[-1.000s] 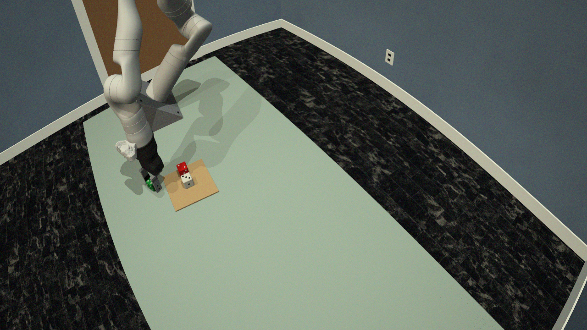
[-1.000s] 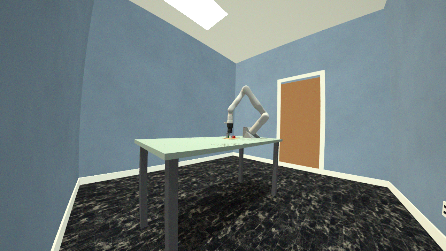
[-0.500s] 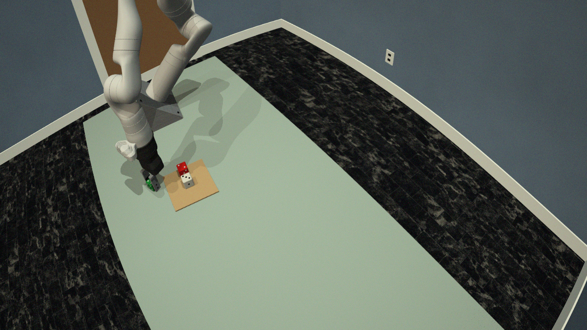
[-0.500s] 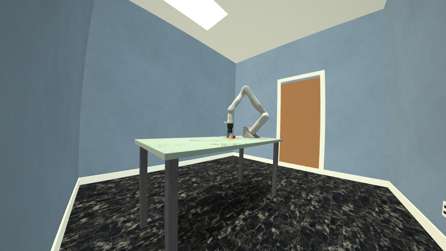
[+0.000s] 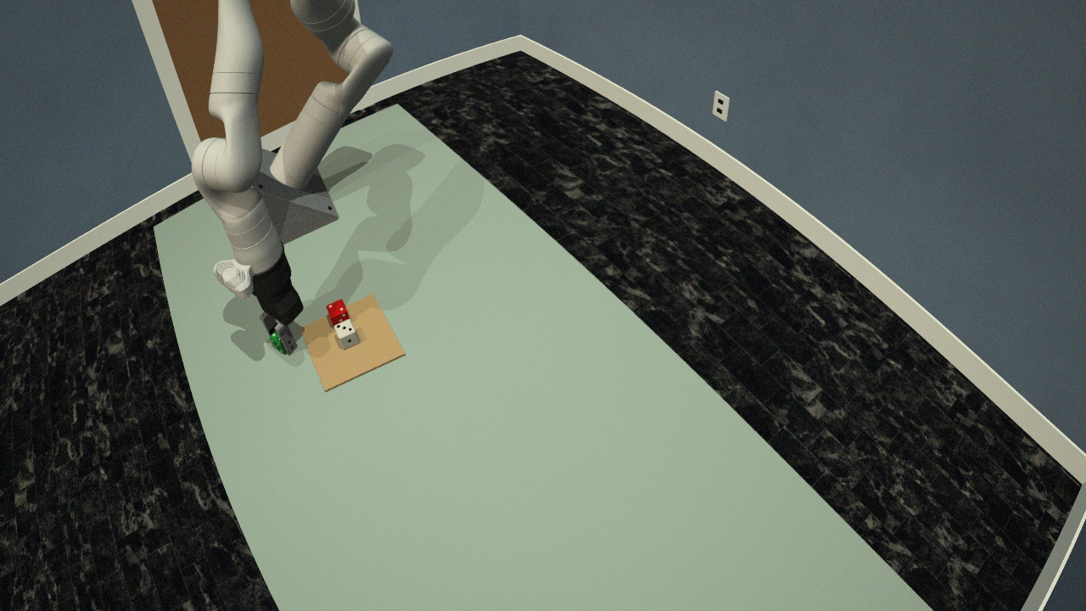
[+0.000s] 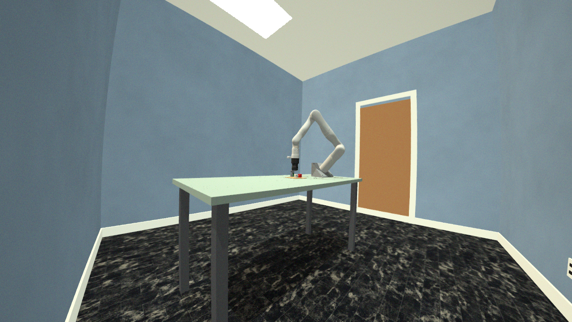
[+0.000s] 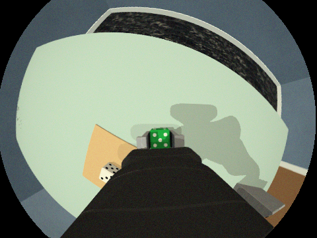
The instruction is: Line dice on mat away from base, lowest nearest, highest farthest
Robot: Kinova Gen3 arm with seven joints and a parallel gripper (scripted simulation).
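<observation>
My gripper is now 11 cm to the right of the white die and 5 cm short of it. Also, from my hand: green die: right at my hand; tan mat: 11 cm to the left, 5 cm ahead, 2 cm below; red die: 11 cm to the left.
</observation>
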